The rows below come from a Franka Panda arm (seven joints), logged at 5 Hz.
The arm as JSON. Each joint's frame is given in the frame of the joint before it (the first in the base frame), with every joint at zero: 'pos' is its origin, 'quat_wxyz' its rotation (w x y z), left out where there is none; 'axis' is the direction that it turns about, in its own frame. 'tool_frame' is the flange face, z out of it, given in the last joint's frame.
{
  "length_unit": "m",
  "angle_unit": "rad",
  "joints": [
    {
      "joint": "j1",
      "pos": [
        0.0,
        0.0,
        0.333
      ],
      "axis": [
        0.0,
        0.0,
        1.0
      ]
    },
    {
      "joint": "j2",
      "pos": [
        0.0,
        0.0,
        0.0
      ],
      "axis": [
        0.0,
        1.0,
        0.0
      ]
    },
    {
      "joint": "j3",
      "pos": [
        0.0,
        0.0,
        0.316
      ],
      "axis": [
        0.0,
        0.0,
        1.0
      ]
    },
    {
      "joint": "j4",
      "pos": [
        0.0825,
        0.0,
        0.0
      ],
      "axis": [
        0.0,
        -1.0,
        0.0
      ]
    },
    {
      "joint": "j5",
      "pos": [
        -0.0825,
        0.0,
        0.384
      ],
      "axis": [
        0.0,
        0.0,
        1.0
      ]
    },
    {
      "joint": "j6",
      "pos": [
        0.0,
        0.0,
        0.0
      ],
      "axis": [
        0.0,
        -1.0,
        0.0
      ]
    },
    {
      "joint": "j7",
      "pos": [
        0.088,
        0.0,
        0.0
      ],
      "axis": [
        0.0,
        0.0,
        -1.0
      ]
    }
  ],
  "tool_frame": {
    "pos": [
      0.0,
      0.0,
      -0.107
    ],
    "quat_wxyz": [
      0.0,
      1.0,
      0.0,
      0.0
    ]
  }
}
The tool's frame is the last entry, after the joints.
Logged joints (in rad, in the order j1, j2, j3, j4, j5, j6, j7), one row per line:
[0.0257, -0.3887, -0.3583, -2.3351, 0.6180, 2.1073, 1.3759]
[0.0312, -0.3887, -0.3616, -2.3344, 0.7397, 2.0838, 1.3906]
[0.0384, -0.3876, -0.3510, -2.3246, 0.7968, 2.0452, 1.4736]
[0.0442, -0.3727, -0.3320, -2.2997, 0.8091, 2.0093, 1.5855]
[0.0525, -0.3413, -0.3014, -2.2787, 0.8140, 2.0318, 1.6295]
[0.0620, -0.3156, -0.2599, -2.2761, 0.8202, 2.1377, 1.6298]
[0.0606, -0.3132, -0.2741, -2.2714, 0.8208, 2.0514, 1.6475]
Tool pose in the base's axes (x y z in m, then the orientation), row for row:
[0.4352, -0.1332, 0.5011, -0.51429, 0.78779, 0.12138, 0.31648]
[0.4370, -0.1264, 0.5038, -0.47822, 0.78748, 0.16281, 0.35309]
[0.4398, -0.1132, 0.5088, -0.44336, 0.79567, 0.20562, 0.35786]
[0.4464, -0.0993, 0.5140, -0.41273, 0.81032, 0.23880, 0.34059]
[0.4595, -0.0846, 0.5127, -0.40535, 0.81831, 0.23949, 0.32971]
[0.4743, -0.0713, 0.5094, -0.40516, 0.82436, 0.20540, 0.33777]
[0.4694, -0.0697, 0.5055, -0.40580, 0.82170, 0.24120, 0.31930]
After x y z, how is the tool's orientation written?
As a quaternion, x y z w.
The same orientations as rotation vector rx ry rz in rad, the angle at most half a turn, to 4 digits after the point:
[-1.3541, 2.0742, 0.3196]
[-1.2369, 2.0368, 0.4211]
[-1.1441, 2.0533, 0.5306]
[-1.0740, 2.1085, 0.6214]
[-1.0603, 2.1406, 0.6265]
[-1.0557, 2.1480, 0.5352]
[-1.0669, 2.1605, 0.6342]

